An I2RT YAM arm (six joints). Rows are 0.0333 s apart.
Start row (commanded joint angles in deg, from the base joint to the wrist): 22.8, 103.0, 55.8, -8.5, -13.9, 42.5
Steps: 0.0, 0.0, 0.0, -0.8, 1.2, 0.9; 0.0, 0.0, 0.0, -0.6, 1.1, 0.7; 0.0, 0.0, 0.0, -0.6, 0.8, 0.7; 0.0, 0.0, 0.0, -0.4, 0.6, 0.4; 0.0, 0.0, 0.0, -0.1, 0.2, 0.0; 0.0, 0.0, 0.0, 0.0, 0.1, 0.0; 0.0, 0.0, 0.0, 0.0, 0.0, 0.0; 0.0, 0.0, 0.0, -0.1, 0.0, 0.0; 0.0, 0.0, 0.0, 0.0, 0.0, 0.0; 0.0, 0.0, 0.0, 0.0, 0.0, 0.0; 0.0, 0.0, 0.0, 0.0, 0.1, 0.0; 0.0, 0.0, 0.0, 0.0, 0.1, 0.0; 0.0, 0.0, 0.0, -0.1, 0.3, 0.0; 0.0, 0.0, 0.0, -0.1, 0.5, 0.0; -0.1, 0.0, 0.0, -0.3, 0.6, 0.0; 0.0, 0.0, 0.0, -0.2, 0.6, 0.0; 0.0, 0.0, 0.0, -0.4, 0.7, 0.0; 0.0, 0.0, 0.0, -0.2, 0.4, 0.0; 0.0, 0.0, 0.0, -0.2, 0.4, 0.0; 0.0, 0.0, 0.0, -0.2, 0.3, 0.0
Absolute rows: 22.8, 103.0, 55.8, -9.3, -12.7, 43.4; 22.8, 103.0, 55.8, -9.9, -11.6, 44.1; 22.8, 103.0, 55.8, -10.5, -10.8, 44.8; 22.8, 103.0, 55.8, -10.9, -10.2, 45.2; 22.8, 103.0, 55.8, -11.0, -10.0, 45.2; 22.8, 103.0, 55.8, -11.0, -9.9, 45.2; 22.8, 103.0, 55.8, -11.0, -9.9, 45.2; 22.8, 103.0, 55.8, -11.1, -9.9, 45.2; 22.8, 103.0, 55.8, -11.1, -9.9, 45.2; 22.8, 103.0, 55.8, -11.1, -9.9, 45.2; 22.8, 103.0, 55.8, -11.1, -9.8, 45.2; 22.8, 103.0, 55.8, -11.1, -9.7, 45.2; 22.8, 103.0, 55.8, -11.2, -9.4, 45.2; 22.8, 103.0, 55.8, -11.3, -8.9, 45.2; 22.7, 103.0, 55.8, -11.6, -8.3, 45.2; 22.7, 103.0, 55.8, -11.8, -7.7, 45.2; 22.7, 103.0, 55.8, -12.2, -7.0, 45.2; 22.7, 103.0, 55.8, -12.4, -6.6, 45.2; 22.7, 103.0, 55.8, -12.6, -6.2, 45.2; 22.7, 103.0, 55.8, -12.8, -5.9, 45.2
